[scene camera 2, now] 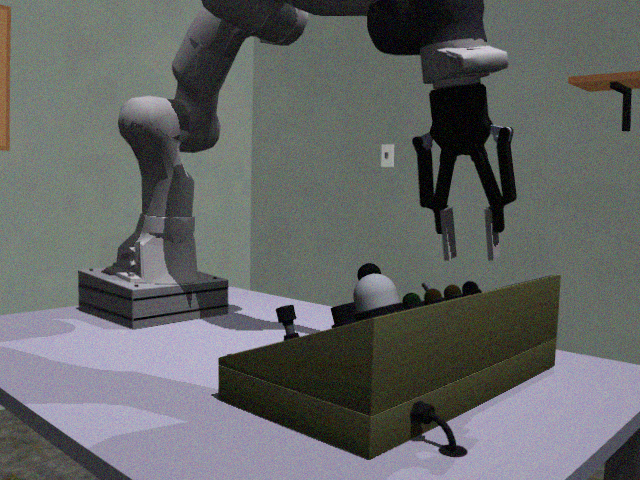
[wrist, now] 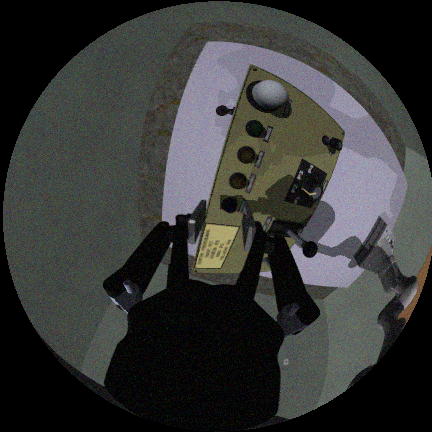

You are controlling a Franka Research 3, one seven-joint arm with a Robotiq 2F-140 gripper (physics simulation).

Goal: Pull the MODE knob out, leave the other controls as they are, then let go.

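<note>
The olive control box (scene camera 2: pixel 465 341) (wrist: pixel 285 145) stands on the table. No label reading MODE can be read, so I cannot tell for certain which control is the MODE knob. A black knob on a short grey stem (scene camera 2: pixel 285 314) stands up at the box's low side; in the wrist view a black knob (wrist: pixel 332 143) shows near the panel's right edge. My gripper (scene camera 2: pixel 470 257) (wrist: pixel 224 211) is open, its fingers part way apart with nothing between them. It hangs above the panel's far end, near the dark round lamp (scene camera 2: pixel 470 287) (wrist: pixel 230 204), clear of the controls.
A white dome (scene camera 2: pixel 375 292) (wrist: pixel 270 94), green lamp (scene camera 2: pixel 412 300) (wrist: pixel 255 128) and two amber lamps line the panel. A black switch plate (wrist: pixel 295 195) and ball-ended lever (scene camera 2: pixel 369 271) (wrist: pixel 310 249) are near. A black bent fitting (scene camera 2: pixel 444 428) (wrist: pixel 222 110) projects behind the box.
</note>
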